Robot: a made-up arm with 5 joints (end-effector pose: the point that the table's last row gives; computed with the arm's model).
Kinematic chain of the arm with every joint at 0, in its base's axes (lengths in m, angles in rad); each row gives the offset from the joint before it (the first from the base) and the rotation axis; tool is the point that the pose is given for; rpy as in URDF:
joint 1: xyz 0 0 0.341 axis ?
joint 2: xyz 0 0 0 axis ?
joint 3: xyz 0.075 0 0.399 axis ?
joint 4: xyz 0.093 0 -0.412 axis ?
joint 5: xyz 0.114 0 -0.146 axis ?
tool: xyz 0 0 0 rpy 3.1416 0 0
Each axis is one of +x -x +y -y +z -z.
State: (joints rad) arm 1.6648 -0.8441 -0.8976 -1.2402 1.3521
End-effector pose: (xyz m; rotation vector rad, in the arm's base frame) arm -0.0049 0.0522 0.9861 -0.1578 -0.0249 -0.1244
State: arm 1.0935 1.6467 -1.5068 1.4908 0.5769
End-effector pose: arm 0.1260 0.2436 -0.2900 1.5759 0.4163 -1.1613
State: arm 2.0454 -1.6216 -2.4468 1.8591 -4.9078
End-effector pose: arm 0.3374 -0.6567 0.7472 -0.8832 -0.3075 0.2586
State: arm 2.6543 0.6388 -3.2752 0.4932 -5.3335
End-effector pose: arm -0.4216 0.2234 1.1971 -0.6627 -0.7579 0.4231
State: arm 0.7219 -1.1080 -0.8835 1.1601 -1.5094
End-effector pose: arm 0.1495 0.1317 0.8252 1.1522 2.3542 1.0685
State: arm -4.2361 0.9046 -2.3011 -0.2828 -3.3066
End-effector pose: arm -0.4194 0.8129 0.6779 -1.4836 0.7439 1.4953
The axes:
joint 1: +z
joint 2: +y
joint 3: +y
joint 4: +y
joint 5: -z

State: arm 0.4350 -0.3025 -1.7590 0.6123 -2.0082
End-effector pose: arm 0.3909 0.1816 1.1159 0.6280 1.7247 1.1475
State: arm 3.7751 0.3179 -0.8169 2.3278 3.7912
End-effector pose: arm -0.2454 -0.1803 0.3063 -1.4927 0.0120 -1.5525
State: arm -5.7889 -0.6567 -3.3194 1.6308 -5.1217
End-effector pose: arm -0.4642 -0.2501 1.0942 -0.8228 0.2851 -1.4004
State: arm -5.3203 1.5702 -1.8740 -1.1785 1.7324
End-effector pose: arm 0.4378 0.6292 0.0016 -1.5482 0.6269 -0.3383
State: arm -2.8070 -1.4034 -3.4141 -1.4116 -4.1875
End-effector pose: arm 0.6375 0.2216 0.1938 2.4072 1.9877 0.0791
